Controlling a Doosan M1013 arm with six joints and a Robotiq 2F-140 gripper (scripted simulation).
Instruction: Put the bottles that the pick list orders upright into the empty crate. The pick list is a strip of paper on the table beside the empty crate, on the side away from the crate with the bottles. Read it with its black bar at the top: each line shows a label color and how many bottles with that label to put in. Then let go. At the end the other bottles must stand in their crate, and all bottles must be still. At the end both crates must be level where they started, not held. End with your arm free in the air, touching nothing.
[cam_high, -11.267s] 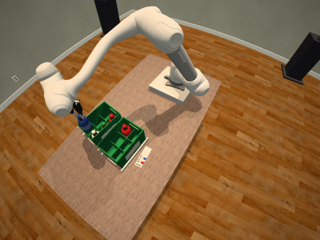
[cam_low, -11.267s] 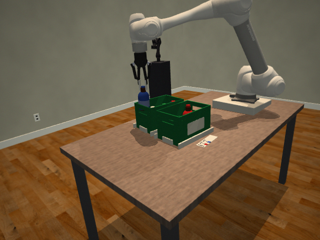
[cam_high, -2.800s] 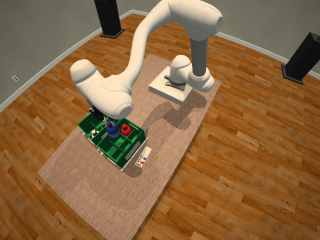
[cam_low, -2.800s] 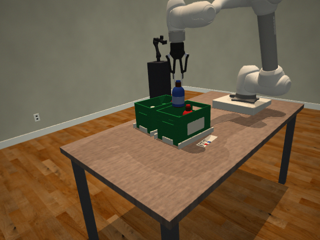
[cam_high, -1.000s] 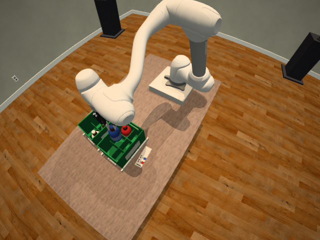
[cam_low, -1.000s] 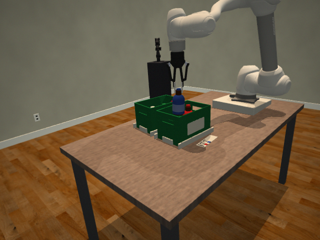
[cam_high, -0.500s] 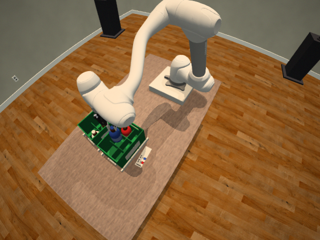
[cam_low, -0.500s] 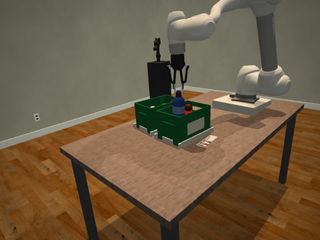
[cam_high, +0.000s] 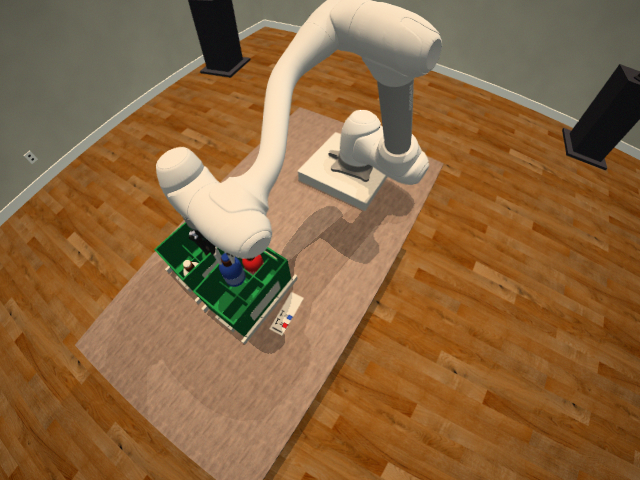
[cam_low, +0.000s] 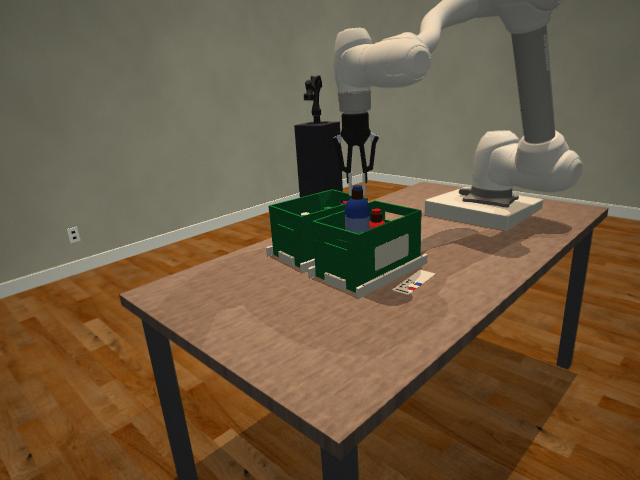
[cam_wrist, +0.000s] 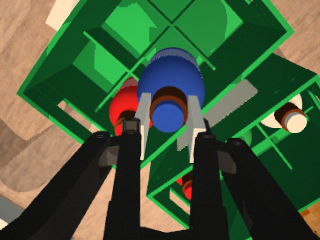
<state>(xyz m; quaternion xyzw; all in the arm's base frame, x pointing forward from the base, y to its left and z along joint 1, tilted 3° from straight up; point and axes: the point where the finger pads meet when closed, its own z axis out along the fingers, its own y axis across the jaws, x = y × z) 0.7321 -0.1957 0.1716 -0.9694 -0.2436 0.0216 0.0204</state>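
Now: the blue-label bottle 8 cm below my hand. Also, from my hand: white-label bottle (18 cm below, 17 cm to the right, 4 cm ahead); pick list (26 cm below, 19 cm to the left, 2 cm ahead); green-label bottle (18 cm below, 14 cm to the right, 4 cm behind).
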